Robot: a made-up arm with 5 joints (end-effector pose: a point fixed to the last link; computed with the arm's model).
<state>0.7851 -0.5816 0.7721 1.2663 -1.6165</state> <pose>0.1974 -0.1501 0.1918 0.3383 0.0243 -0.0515 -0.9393</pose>
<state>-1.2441 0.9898 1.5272 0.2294 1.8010</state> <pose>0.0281 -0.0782 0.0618 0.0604 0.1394 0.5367 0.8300</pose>
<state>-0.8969 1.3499 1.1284 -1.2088 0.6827</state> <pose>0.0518 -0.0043 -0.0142 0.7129 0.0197 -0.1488 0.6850</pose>
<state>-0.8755 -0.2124 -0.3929 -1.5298 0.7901</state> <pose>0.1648 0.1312 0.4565 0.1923 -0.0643 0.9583 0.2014</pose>
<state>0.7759 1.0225 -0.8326 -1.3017 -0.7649</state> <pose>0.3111 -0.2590 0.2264 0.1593 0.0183 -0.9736 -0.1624</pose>
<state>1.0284 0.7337 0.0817 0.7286 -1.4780</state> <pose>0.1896 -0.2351 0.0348 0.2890 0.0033 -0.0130 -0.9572</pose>
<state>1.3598 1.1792 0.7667 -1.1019 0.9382</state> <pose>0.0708 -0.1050 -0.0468 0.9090 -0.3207 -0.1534 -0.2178</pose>
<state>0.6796 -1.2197 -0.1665 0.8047 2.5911</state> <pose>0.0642 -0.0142 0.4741 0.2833 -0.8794 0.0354 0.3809</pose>
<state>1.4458 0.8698 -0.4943 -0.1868 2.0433</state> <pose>0.0959 -0.3784 0.1443 0.7417 -0.6302 0.0949 0.2088</pose>
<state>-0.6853 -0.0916 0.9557 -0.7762 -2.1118</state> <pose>0.2433 0.1530 0.1244 0.5458 0.6680 -0.0995 -0.4960</pose>
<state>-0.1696 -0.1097 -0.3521 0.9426 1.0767</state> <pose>0.3270 0.0441 0.3583 0.7063 -0.2157 -0.4714 0.4820</pose>
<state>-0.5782 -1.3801 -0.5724 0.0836 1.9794</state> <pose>-0.0875 -0.0942 0.4653 0.0462 0.6189 0.7713 0.1411</pose>
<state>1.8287 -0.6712 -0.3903 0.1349 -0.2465</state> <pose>0.0191 -0.1106 0.5052 0.1542 -0.6581 -0.6831 -0.2765</pose>
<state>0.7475 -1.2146 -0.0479 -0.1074 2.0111</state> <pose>0.0563 -0.0086 0.4929 0.0823 -0.9719 -0.2131 0.0572</pose>
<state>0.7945 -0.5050 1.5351 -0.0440 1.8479</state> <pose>0.1537 -0.1085 0.0595 0.8393 -0.2775 -0.0780 0.4611</pose>
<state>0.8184 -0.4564 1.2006 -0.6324 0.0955</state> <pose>0.2018 -0.1651 0.1399 0.6907 -0.2794 -0.6051 -0.2805</pose>
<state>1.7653 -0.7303 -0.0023 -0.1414 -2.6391</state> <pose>0.0162 -0.1632 0.4599 0.2082 -0.4183 0.8417 0.2706</pose>
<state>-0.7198 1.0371 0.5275 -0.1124 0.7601</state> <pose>0.1675 0.0978 -0.0569 0.7534 0.0002 -0.0593 0.6549</pose>
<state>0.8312 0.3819 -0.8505 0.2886 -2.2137</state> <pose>0.2734 -0.2478 0.3754 0.0154 0.5037 -0.5795 -0.6405</pose>
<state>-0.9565 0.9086 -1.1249 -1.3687 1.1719</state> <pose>0.2457 0.2703 0.3279 0.0036 0.0833 0.9965 0.0061</pose>
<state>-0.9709 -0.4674 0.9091 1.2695 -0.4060</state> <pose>0.1628 0.1575 0.1449 0.9645 -0.0459 0.0531 0.2546</pose>
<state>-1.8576 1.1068 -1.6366 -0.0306 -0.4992</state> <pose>-0.0478 0.3470 0.3417 0.3839 0.8165 -0.3149 0.2948</pose>
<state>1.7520 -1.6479 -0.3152 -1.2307 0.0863</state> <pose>0.0876 0.2142 0.3813 0.4748 0.5370 0.4307 -0.5483</pose>
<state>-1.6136 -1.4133 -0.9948 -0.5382 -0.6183</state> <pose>0.0665 -0.2821 0.3630 0.5650 -0.7022 0.3225 0.2894</pose>
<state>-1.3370 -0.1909 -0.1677 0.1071 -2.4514</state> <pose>0.1202 0.2758 0.3789 0.5121 0.7429 0.2693 -0.3366</pose>
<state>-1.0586 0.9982 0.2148 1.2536 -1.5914</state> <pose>0.1385 0.1488 -0.0165 0.8635 -0.4225 0.0951 -0.2584</pose>
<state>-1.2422 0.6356 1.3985 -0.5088 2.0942</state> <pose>0.0645 0.0291 -0.0007 0.0730 0.0089 0.0209 -0.9971</pose>
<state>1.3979 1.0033 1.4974 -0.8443 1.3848</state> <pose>0.0428 0.0318 0.0240 0.9986 0.0419 0.0087 -0.0309</pose>
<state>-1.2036 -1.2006 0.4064 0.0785 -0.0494</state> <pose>0.0994 0.1165 0.4294 0.3529 0.5513 -0.7240 0.2177</pose>
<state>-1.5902 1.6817 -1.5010 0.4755 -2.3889</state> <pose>0.0469 0.3846 0.0752 0.8179 0.3989 0.1893 -0.3689</pose>
